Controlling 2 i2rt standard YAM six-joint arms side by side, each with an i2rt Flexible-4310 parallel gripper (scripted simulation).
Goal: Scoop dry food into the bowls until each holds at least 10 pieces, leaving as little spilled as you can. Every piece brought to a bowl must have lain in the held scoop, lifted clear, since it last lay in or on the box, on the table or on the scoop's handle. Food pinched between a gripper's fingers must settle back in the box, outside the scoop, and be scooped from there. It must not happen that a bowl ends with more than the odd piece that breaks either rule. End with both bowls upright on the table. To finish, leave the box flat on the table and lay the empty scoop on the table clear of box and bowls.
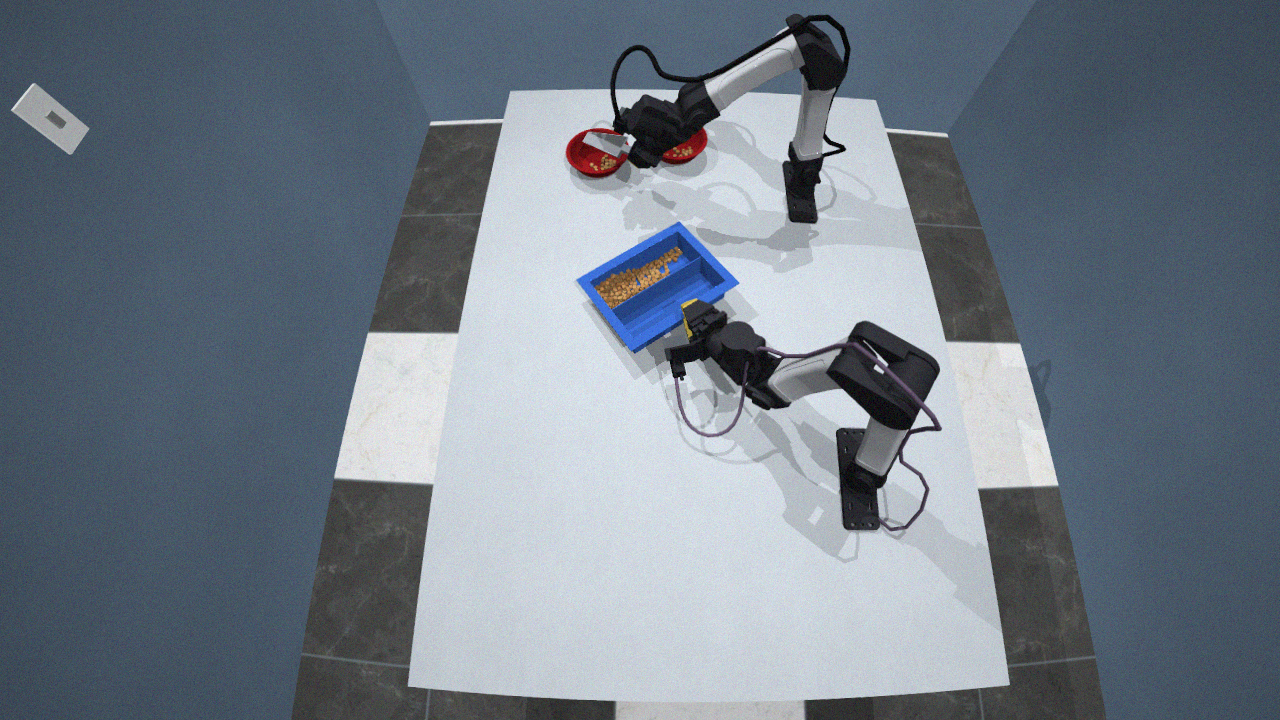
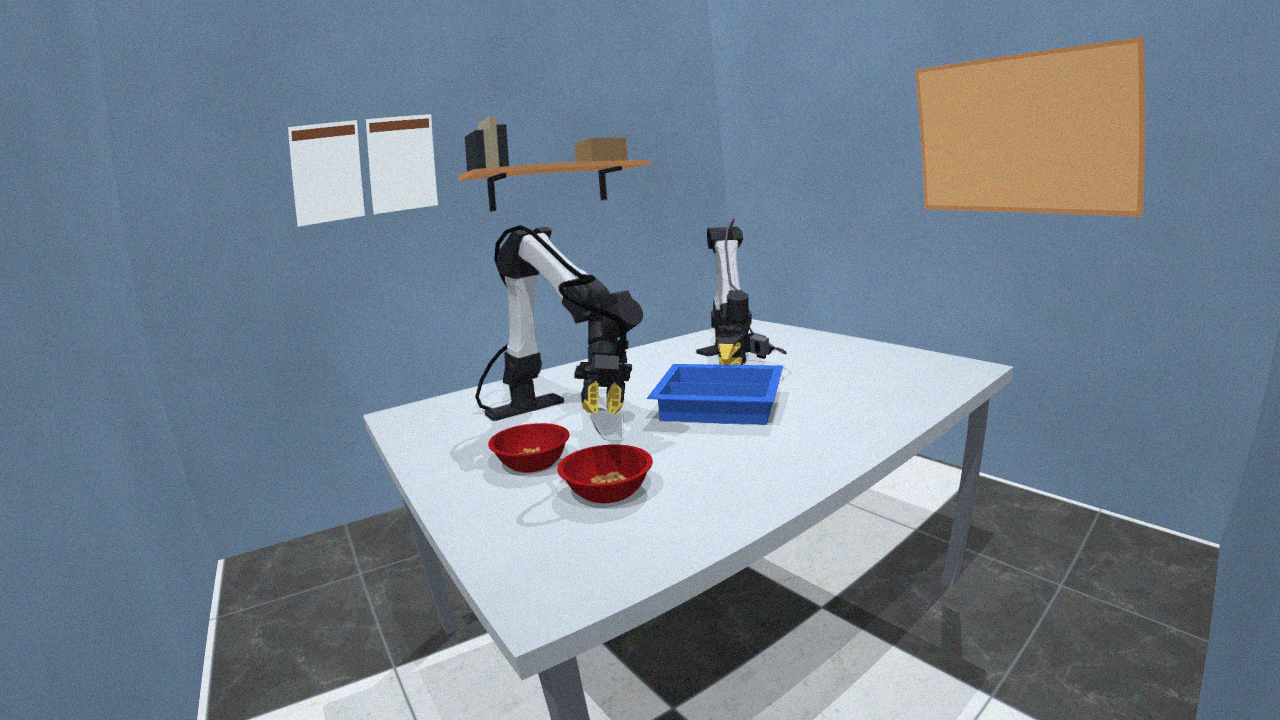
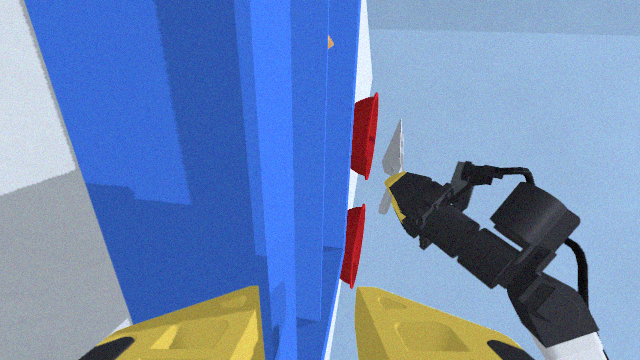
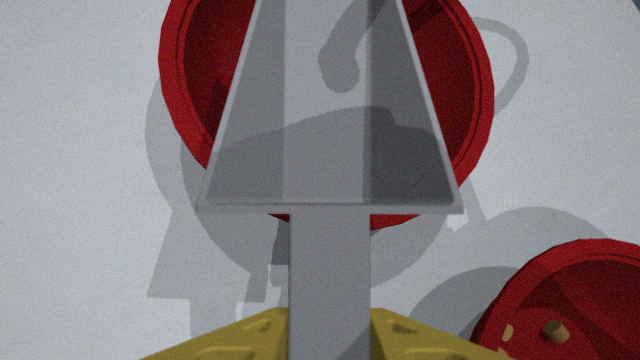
Labels:
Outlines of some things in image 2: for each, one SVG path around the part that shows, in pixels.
My left gripper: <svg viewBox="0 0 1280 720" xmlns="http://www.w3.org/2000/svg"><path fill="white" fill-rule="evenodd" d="M719 326L719 335L716 338L719 349L719 365L743 365L743 363L746 363L744 334L742 334L745 331L739 326Z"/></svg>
My right gripper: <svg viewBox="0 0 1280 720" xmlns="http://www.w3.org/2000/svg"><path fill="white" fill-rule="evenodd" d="M594 342L588 346L588 362L580 362L580 365L576 366L574 379L580 379L580 377L584 379L584 386L581 392L582 408L588 413L598 413L599 387L607 387L607 411L610 414L616 414L624 404L624 381L628 382L630 379L632 364L619 363L619 370L591 368L592 352L611 353L616 346L614 343L607 341Z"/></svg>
A grey scoop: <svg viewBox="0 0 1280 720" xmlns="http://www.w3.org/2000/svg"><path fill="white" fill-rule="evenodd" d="M588 413L596 431L604 440L623 441L623 414L610 414L604 408L598 408L598 413Z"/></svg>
A blue box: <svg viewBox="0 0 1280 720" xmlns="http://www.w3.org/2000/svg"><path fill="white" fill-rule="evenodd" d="M647 397L647 399L659 399L660 421L767 425L783 365L673 364Z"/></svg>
A red bowl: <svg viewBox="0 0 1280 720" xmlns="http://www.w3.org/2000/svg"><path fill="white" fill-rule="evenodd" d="M569 431L563 426L550 423L524 424L495 434L489 440L488 446L491 451L495 452L499 460L512 470L523 473L537 472L551 467L559 459L564 450L565 443L570 437ZM541 450L533 453L518 454L523 453L523 449L525 448L536 449L539 447Z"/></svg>

